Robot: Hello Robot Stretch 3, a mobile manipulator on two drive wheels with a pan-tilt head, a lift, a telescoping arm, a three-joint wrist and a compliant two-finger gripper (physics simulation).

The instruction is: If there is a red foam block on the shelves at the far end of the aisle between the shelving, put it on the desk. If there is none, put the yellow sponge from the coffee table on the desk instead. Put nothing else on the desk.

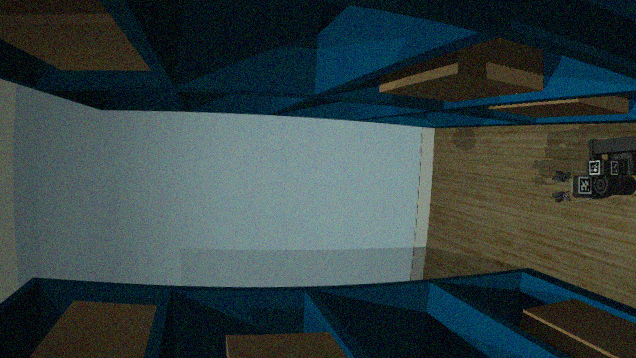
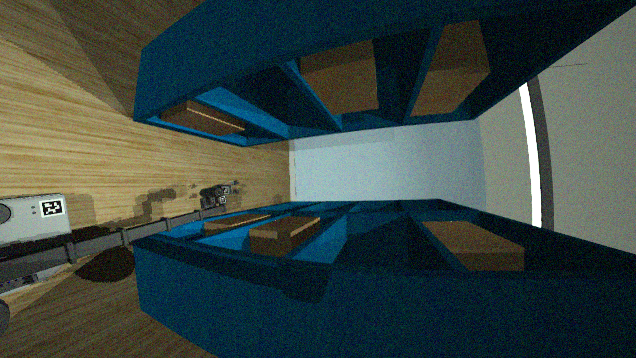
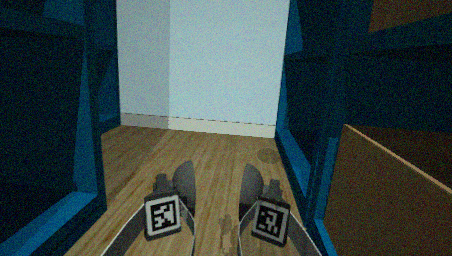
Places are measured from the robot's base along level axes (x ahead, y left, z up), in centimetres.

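Where they show: gripper, fingertip midpoint: (image 1: 554,186) (image 2: 238,186).
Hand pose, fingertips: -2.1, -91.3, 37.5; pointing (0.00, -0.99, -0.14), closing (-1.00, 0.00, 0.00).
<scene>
After its pixels a point has its place, as x, y, z.
Dark blue shelving lines both sides of the aisle: the left unit (image 1: 450,305) @[37.2, -121.0, 53.4] (image 2: 170,75) @[54.9, -50.0, 38.6] (image 3: 95,100) and the right unit (image 1: 350,55) @[-31.5, -96.2, 99.1] (image 2: 225,310) @[-41.3, -39.8, 73.2] (image 3: 340,100). Brown boxes sit on their boards. I see no red foam block in the visible compartments; many are dark or seen at a slant, so their insides are hidden. My gripper (image 1: 561,186) @[-2.1, -91.3, 37.6] (image 2: 237,188) @[-2.1, -91.3, 37.6] (image 3: 217,181) @[-2.1, -91.3, 37.6] is open and empty, low above the wooden floor between the two units. The desk, the coffee table and the yellow sponge do not show.
A pale wall (image 1: 225,185) @[-1.7, -231.7, 120.0] (image 2: 385,170) @[-3.1, -231.4, 130.6] (image 3: 225,65) closes the far end. My extended arm (image 2: 145,230) @[-10.1, -29.8, 51.8] runs close along the right unit. A brown box (image 1: 575,325) @[39.2, -86.4, 28.4] (image 2: 200,117) @[40.7, -71.6, 30.6] sits low in the left unit; another brown box (image 3: 385,200) is near the gripper's right.
</scene>
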